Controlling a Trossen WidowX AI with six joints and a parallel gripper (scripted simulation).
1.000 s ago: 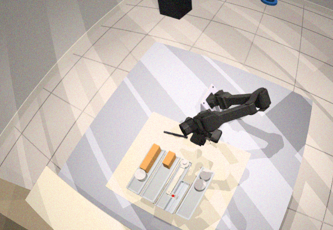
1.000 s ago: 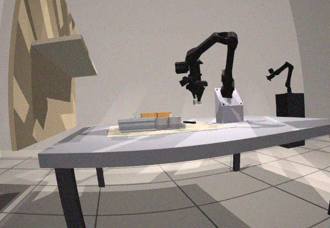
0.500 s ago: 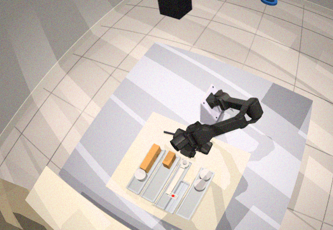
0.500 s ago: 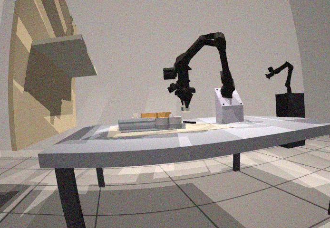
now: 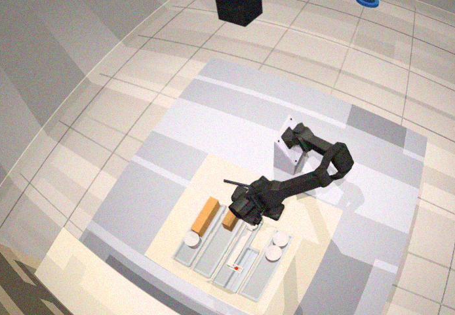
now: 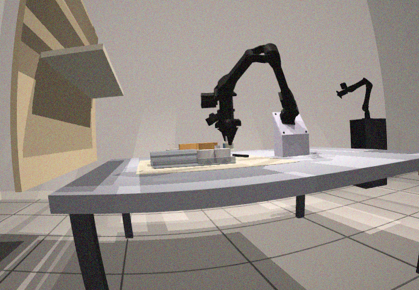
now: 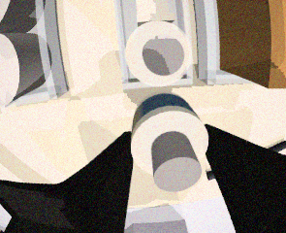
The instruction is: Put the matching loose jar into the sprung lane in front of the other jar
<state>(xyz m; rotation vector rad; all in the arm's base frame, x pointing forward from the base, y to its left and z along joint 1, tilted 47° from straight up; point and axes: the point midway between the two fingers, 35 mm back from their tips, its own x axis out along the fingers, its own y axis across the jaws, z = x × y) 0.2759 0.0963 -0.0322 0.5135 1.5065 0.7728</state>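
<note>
The lane block is 20 cm ahead of my gripper tip, 5 cm to the left of it and 4 cm below it. From my gripper tip the other things lie so: dark rod (14 cm to the right, 7 cm behind, 5 cm below); red dot (23 cm ahead, 7 cm to the left, 1 cm above).
</note>
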